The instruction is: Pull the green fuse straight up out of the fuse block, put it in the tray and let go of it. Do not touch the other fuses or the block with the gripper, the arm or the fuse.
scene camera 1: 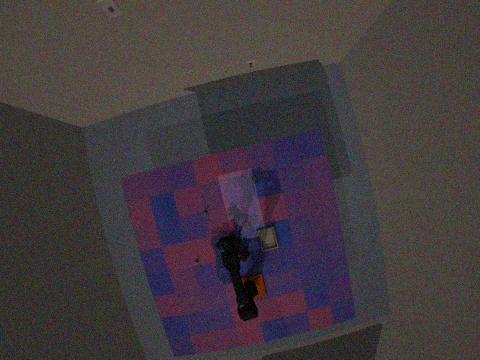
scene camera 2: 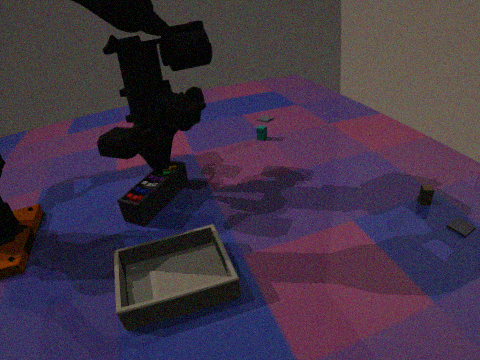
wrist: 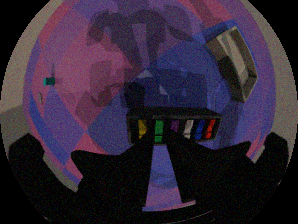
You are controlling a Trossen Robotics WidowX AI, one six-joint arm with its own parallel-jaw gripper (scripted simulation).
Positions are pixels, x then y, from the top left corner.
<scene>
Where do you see a grey tray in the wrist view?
231, 51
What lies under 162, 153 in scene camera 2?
My gripper.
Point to a grey tray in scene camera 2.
161, 279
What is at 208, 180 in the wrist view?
My gripper.
</scene>
